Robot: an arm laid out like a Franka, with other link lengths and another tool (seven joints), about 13 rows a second.
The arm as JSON. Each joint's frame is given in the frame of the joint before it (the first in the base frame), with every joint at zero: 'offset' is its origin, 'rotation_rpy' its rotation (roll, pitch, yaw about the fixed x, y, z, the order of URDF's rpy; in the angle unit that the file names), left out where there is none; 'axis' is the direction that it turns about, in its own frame. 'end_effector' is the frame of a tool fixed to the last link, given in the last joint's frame.
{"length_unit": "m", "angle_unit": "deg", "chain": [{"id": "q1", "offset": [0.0, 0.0, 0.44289], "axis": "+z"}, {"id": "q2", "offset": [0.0, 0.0, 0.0], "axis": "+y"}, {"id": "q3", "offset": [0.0, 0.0, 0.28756], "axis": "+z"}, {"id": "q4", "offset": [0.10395, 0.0, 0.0], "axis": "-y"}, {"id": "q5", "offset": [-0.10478, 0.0, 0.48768], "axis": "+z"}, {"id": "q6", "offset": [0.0, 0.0, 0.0], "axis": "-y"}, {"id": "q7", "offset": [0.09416, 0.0, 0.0], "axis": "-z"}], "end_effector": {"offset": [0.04, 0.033, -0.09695], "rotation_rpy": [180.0, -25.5, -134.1]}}
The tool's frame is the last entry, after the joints.
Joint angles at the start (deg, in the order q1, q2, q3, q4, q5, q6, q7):
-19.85, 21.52, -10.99, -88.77, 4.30, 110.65, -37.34
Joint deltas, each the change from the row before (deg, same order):
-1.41, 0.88, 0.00, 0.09, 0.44, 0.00, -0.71
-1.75, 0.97, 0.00, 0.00, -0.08, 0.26, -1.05
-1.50, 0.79, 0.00, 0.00, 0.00, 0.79, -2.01
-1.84, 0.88, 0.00, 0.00, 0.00, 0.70, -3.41
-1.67, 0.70, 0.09, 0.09, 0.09, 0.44, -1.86
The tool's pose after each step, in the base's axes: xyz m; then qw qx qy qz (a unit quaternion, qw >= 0). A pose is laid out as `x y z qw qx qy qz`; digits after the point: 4 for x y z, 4 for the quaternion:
0.7170 -0.3690 0.4989 0.1974 0.4189 -0.8814 0.0935
0.7058 -0.3907 0.4857 0.2029 0.4146 -0.8827 0.0885
0.6956 -0.4087 0.4761 0.2034 0.4184 -0.8806 0.0901
0.6813 -0.4296 0.4650 0.2039 0.4306 -0.8744 0.0920
0.6691 -0.4478 0.4570 0.2042 0.4328 -0.8733 0.0911

